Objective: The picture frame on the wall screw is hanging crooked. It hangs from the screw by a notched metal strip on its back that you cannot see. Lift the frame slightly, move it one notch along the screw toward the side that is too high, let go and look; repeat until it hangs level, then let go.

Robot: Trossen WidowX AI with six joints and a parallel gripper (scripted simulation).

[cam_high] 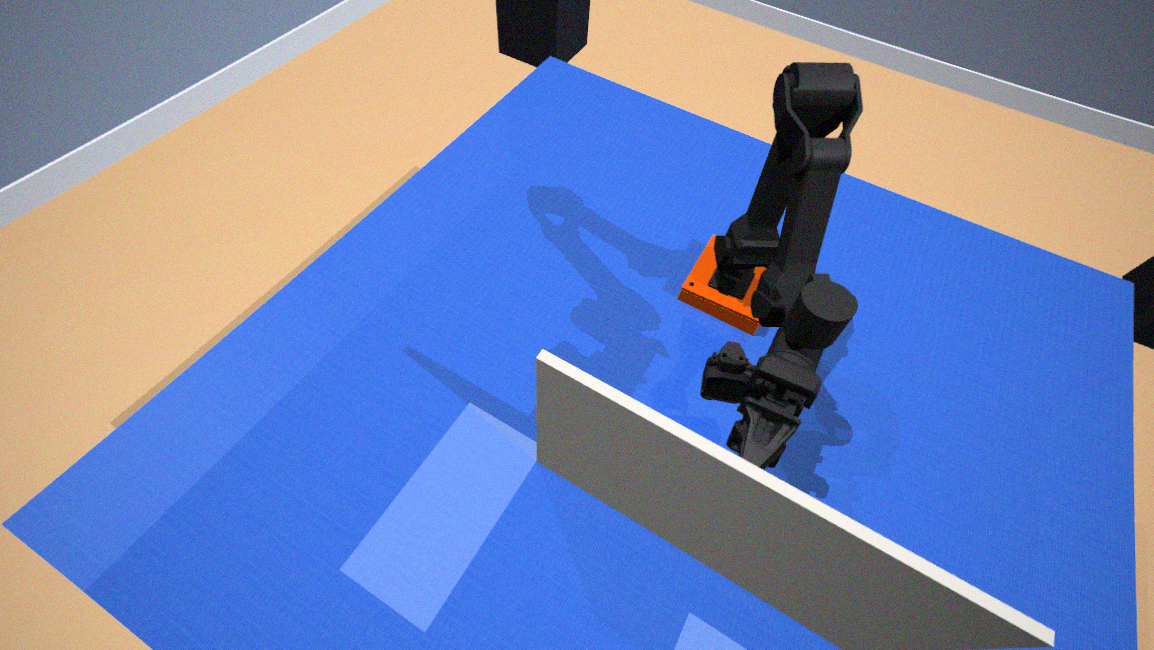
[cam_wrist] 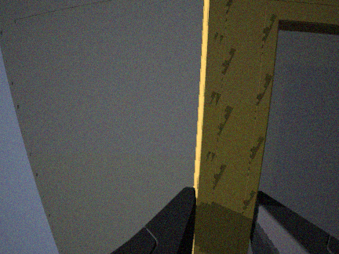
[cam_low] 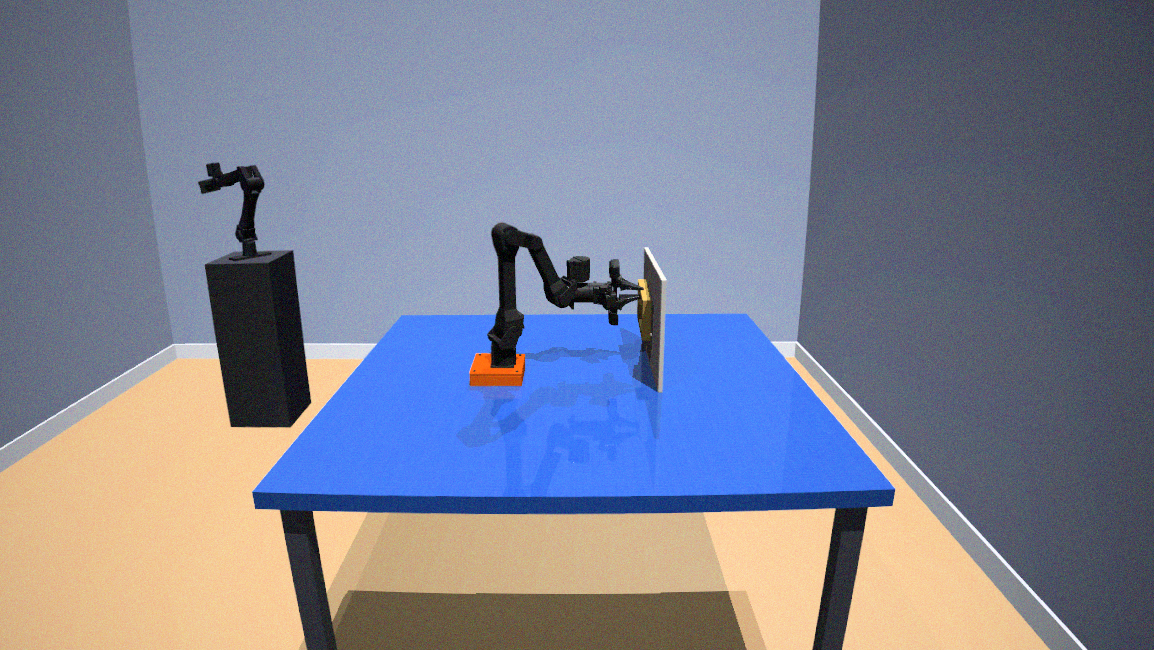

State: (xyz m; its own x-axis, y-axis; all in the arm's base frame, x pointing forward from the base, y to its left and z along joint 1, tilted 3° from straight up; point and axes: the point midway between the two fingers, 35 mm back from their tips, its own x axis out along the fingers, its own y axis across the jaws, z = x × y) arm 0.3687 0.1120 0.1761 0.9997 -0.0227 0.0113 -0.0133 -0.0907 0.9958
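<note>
Now: gripper tip 50 mm above the picture frame, 10 mm to the right of it and 10 mm short of it. The rest, counted from my gripper tip: wall panel 60 mm below, 20 mm ahead.
</note>
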